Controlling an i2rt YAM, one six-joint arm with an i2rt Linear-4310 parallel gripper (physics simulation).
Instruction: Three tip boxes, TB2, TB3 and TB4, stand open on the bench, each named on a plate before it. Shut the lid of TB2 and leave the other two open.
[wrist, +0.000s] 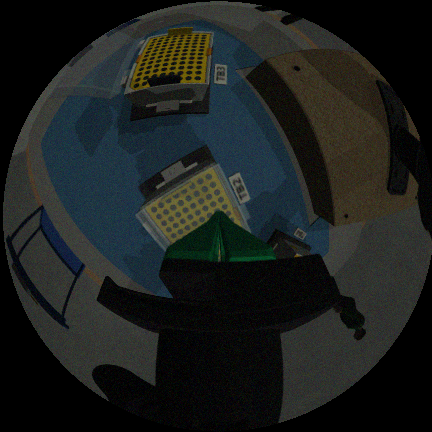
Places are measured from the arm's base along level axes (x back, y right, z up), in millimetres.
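Pixels of known places: gripper, fingertip midpoint: (218, 216).
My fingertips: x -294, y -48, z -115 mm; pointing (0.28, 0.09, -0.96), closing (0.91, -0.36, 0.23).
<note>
For each thing: its top centre in the pictures, then the offset to it from my fingertips. Level surfaces: height alone.
- Box TB2 at its top centre: (217, 234) dx -8, dy -18, dz -1 mm
- Box TB3 at its top centre: (171, 45) dx +26, dy +196, dz -3 mm
- Box TB4 at its top centre: (301, 270) dx +110, dy -201, dz -12 mm
- blue mat at its surface level: dz -78 mm
Box TB2 (187, 202) is at the middle of the view, behind its name plate (239, 188). A clear lid lies down over its yellow rack, which looks pale through it. Box TB3 (175, 57) is at the upper left with its plate (220, 74). Its yellow rack is bright and uncovered, and its clear lid (97, 75) stands out to the left. Box TB4 (286, 244) is at the lower right by its plate (300, 233), mostly hidden behind my gripper; its lid cannot be made out. My gripper (218, 216) is shut and empty, its green fingertips over the near part of TB2.
A brown speckled block (345, 125) with a dark side stands on the right, beside the blue mat (90, 200). A dark bar-shaped part (394, 150) is at the far right. A blue-framed rack (59, 242) stands at the left. A small dark and green figure (351, 315) shows at the lower right.
</note>
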